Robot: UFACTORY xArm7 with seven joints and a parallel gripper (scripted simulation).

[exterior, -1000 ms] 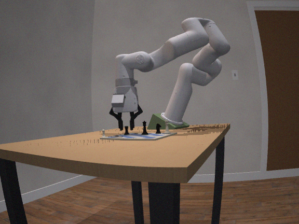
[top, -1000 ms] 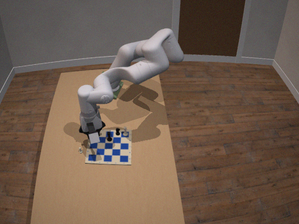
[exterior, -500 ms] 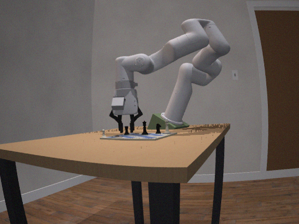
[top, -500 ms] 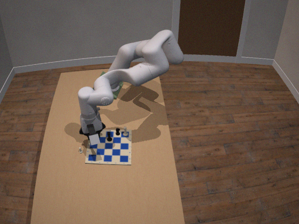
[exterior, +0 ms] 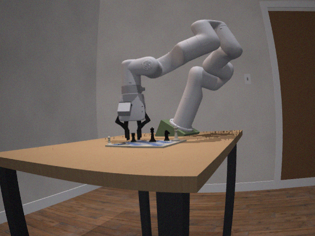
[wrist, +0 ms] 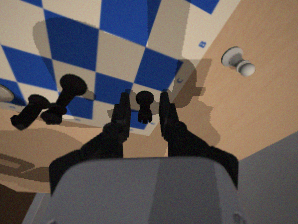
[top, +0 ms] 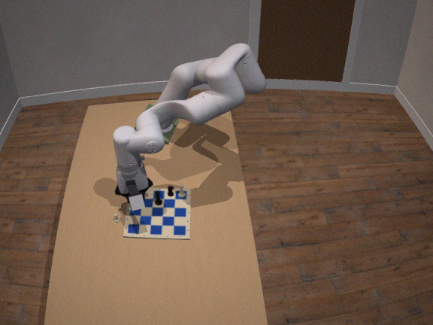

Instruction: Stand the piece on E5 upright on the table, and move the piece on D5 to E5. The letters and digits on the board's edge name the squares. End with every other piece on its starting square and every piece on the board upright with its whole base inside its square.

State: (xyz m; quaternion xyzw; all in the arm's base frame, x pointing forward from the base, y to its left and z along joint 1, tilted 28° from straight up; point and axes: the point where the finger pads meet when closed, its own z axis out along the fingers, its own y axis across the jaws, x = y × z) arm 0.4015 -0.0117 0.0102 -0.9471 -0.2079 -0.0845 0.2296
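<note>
The black pawn is 10 mm below my hand. The rest, counted from my hand: chessboard 80 mm to the left, 30 mm below, 30 mm ahead; white pawn 80 mm ahead, 60 mm to the right, 20 mm below; black knight 110 mm to the left, 60 mm behind, 10 mm below.
</note>
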